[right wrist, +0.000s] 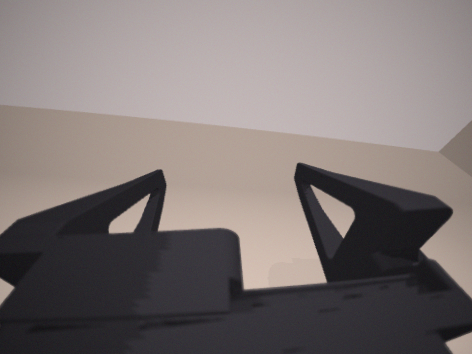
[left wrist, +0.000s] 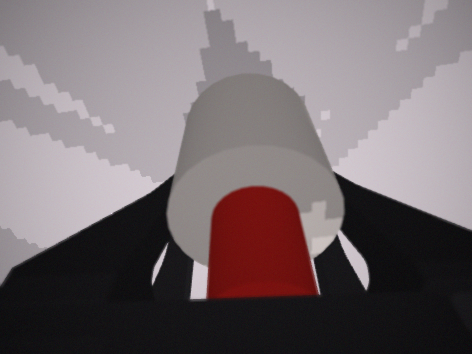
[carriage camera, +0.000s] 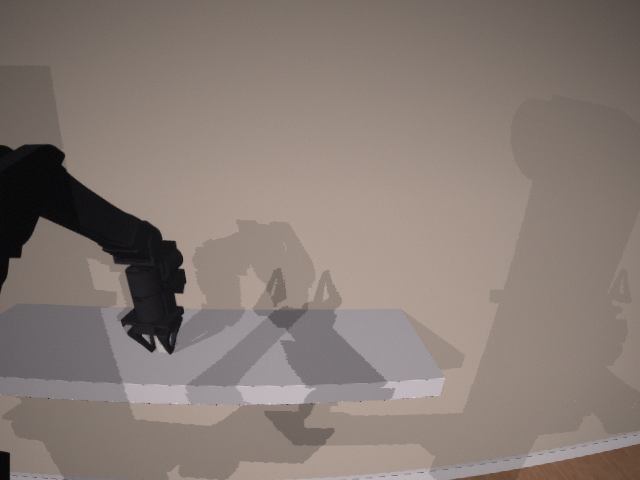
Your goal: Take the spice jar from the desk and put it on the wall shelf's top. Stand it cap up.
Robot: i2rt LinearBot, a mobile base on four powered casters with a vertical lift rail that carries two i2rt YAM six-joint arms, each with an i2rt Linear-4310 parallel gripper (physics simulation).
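Frame: origin at the left arm's base, x ahead, y left, z up, level; centimetres.
Seen in the pictures: left gripper, fingertip midpoint: (left wrist: 249, 175) (carriage camera: 162, 351); right gripper, fingertip midpoint: (right wrist: 230, 173).
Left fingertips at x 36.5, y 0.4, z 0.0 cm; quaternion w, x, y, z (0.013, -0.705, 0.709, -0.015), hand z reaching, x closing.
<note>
Offsets run from my left fingertips to a thing's middle. "spot": to the spot under its first point. Level surfaces: height alone.
The spice jar {dx +1.7, dy +0.0, dz +3.5 cm} (carriage camera: 160, 344) (left wrist: 247, 115), a light grey cylinder with a narrower red cap {spot: dx +2.7, dy +0.0, dz +6.0 cm} (left wrist: 257, 240), is between the fingers of my left gripper (carriage camera: 162, 352) (left wrist: 249, 175). The cap points back toward the left wrist camera, so the jar is cap up. My left gripper is shut on the jar, pointing down over the wall shelf's white top {dz +0.0 cm} (carriage camera: 369, 335) (left wrist: 420, 165), toward the left part of the shelf in the carriage view. The jar's base is hidden, so its gap to the shelf top cannot be told. My right gripper (right wrist: 230, 173) is open and empty, away from the shelf.
The beige wall (carriage camera: 387, 180) (right wrist: 225, 145) stands behind the shelf and carries large shadows of the arms. The shelf's front edge (carriage camera: 273, 393) and right end show in the carriage view. A strip of wooden floor {dz -90.0 cm} (carriage camera: 584, 462) shows at the lower right.
</note>
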